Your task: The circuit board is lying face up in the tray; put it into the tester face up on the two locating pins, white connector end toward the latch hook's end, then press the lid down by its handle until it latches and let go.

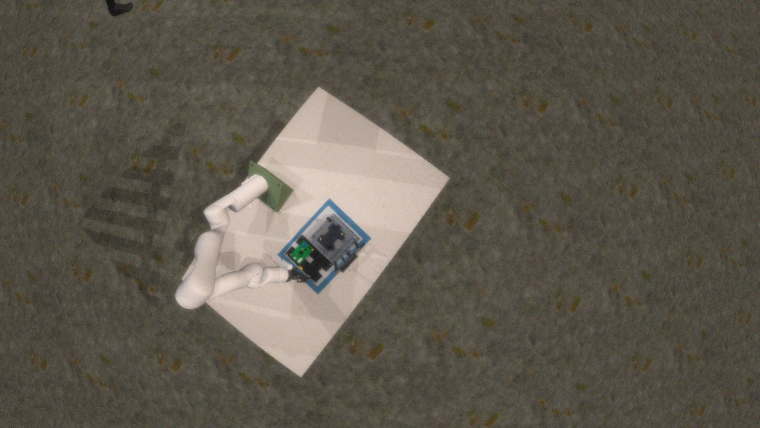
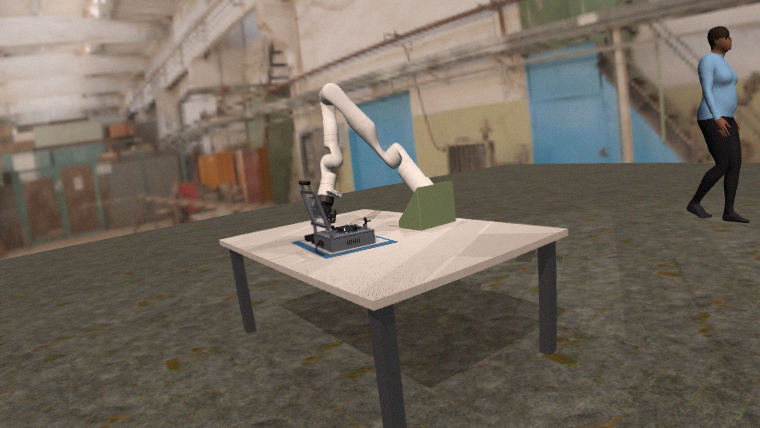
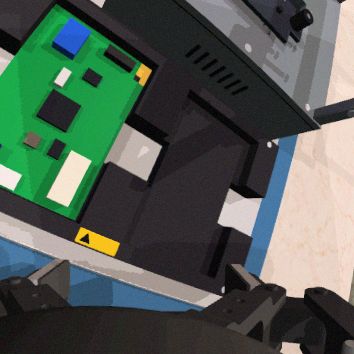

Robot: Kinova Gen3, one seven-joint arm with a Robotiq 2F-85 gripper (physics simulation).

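Note:
The green circuit board lies face up in the black tray, with its white connectors towards the tray's near edge. The grey tester stands right beside the tray. Its clear lid stands open, tilted up, with the handle on top. My gripper is open and empty. It hangs low over the tray's outer edge, beside the board and apart from it.
Tray and tester sit on a blue mat on the white table. The arm's green pedestal stands at the table edge. A person walks far off at the right.

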